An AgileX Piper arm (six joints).
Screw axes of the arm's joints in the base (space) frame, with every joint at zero. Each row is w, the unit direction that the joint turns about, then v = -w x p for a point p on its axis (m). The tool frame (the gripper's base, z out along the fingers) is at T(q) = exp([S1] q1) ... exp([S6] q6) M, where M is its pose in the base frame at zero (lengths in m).
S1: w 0 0 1 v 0.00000 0.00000 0.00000
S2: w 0 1 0 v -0.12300 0.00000 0.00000
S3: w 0 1 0 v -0.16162 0.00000 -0.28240
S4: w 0.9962 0 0.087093 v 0.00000 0.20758 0.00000
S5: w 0 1 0 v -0.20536 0.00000 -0.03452
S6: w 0.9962 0 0.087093 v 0.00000 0.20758 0.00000
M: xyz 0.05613 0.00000 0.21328 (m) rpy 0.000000 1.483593 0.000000 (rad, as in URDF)
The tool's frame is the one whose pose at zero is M.
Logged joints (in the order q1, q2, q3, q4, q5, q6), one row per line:
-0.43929, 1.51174, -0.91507, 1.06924, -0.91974, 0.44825
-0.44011, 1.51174, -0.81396, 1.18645, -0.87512, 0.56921
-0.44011, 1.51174, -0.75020, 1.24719, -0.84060, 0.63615
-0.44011, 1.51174, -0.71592, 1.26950, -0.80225, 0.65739
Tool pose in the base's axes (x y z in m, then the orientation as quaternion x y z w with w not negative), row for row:
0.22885, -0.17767, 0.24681, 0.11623, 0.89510, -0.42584, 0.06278
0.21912, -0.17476, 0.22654, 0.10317, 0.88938, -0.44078, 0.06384
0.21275, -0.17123, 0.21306, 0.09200, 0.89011, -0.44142, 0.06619
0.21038, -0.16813, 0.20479, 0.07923, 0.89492, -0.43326, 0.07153
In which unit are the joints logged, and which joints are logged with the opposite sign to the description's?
The joints are logged in radians. Opposite sign: q4, q5.
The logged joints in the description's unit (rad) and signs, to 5 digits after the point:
-0.43929, 1.51174, -0.91507, -1.06924, 0.91974, 0.44825
-0.44011, 1.51174, -0.81396, -1.18645, 0.87512, 0.56921
-0.44011, 1.51174, -0.75020, -1.24719, 0.84060, 0.63615
-0.44011, 1.51174, -0.71592, -1.26950, 0.80225, 0.65739

